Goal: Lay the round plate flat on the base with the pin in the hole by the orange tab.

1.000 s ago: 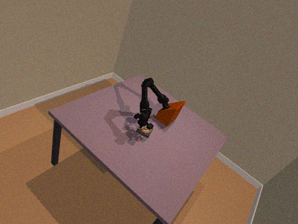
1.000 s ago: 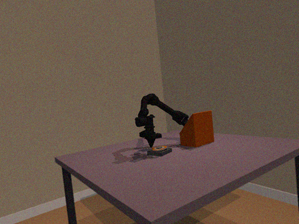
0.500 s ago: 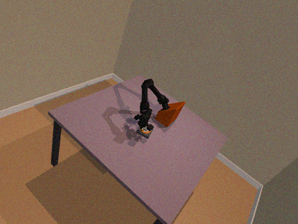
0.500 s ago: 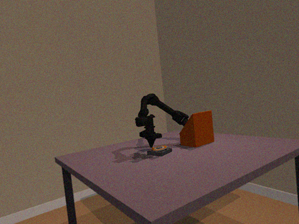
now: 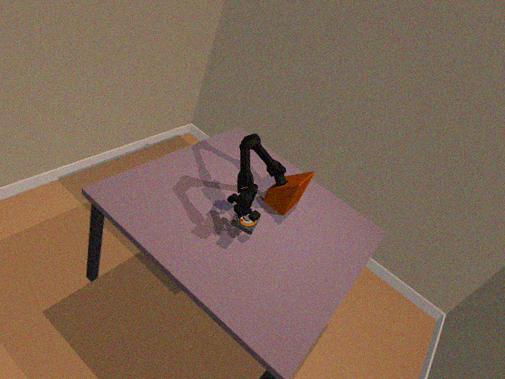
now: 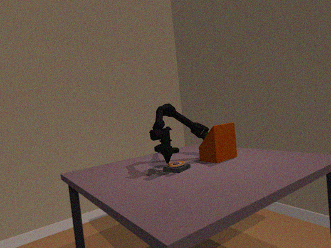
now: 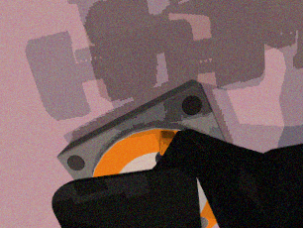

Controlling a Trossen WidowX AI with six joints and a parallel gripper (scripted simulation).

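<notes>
Now: the round plate 30 mm behind my gripper tip, 20 mm to the left of it and 10 mm below it. The rest, counted from my gripper tip: square grey base: 50 mm behind, 30 mm to the left, 20 mm below.
</notes>
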